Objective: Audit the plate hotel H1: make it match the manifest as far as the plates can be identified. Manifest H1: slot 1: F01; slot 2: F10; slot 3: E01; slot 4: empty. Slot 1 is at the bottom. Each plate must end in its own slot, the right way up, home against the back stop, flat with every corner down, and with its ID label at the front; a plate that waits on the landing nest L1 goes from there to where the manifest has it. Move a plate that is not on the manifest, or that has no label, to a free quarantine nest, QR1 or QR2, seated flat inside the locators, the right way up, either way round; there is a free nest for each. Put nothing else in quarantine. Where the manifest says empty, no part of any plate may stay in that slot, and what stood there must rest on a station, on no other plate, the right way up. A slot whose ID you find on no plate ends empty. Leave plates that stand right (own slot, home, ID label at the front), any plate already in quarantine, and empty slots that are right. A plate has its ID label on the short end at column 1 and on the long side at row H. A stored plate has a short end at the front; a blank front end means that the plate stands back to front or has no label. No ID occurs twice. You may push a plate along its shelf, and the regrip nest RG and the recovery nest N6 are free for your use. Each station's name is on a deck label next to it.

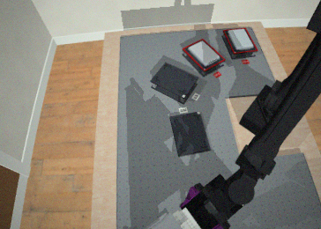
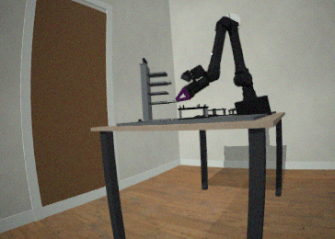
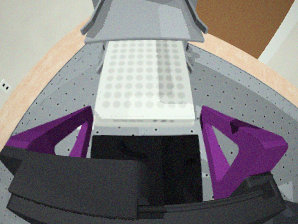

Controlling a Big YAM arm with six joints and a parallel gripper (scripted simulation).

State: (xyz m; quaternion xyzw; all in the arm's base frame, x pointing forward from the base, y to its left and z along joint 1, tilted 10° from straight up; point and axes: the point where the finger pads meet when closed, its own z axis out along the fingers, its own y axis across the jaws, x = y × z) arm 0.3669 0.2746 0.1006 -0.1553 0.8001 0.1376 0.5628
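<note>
My gripper is now 7 cm past the black nest, 3 cm to the left of it and 5 cm above it. From my hand the other things lie so: plate hotel 15 cm ahead, 7 cm to the left, 5 cm above; L1 label 14 cm behind, 46 cm to the right, 11 cm below; H1 deck label 1 cm behind, 11 cm to the left, 11 cm below.
</note>
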